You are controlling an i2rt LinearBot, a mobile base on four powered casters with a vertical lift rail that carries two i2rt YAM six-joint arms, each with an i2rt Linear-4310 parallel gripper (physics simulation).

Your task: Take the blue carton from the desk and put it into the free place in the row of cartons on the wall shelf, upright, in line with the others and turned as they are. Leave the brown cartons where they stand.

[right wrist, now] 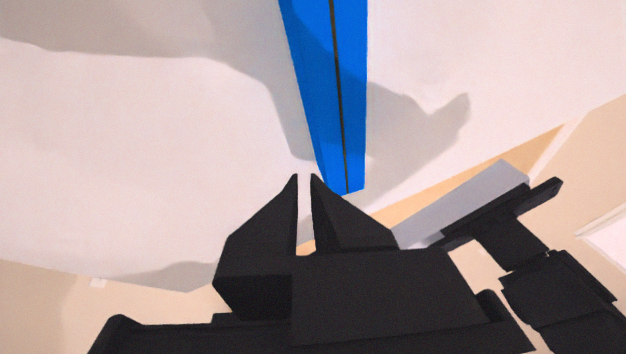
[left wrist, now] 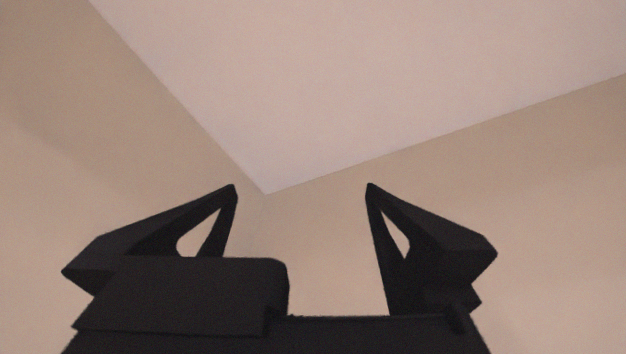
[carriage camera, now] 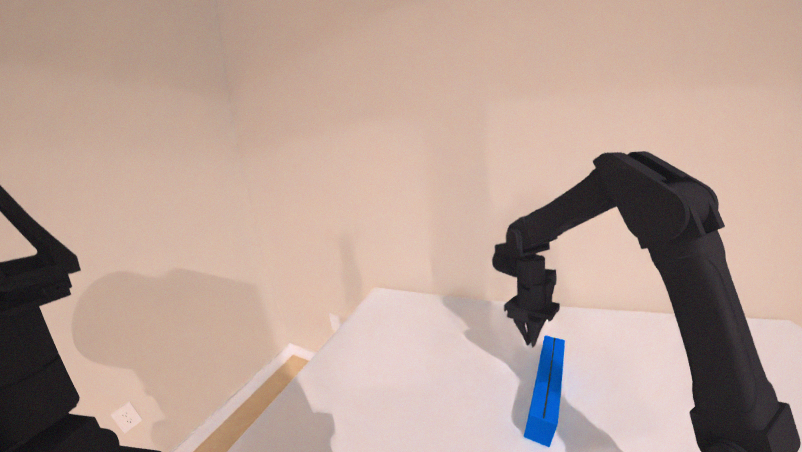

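Observation:
The blue carton [carriage camera: 547, 387] [right wrist: 332, 95] lies lengthwise on the white desk [carriage camera: 393, 359] [right wrist: 125, 165], a thin dark line along its top. In the carriage camera it lies right of the middle, near the bottom. My right gripper [carriage camera: 529, 344] [right wrist: 304, 180] points down and is shut with nothing between its fingers. Its tips are just left of the carton's far end in the carriage camera. My left gripper [left wrist: 300, 190] is open and empty, facing the upper walls and ceiling; its fingertips do not show in the carriage camera. The wall shelf and the brown cartons do not show.
Beige walls [carriage camera: 365, 168] meet in a corner behind the desk. A wall outlet [carriage camera: 126, 417] is at the lower left. The right arm [carriage camera: 713, 314] stands over the desk's right part, the left arm [carriage camera: 33, 359] at the left edge. Grey and black robot parts [right wrist: 465, 200] show in the right wrist view.

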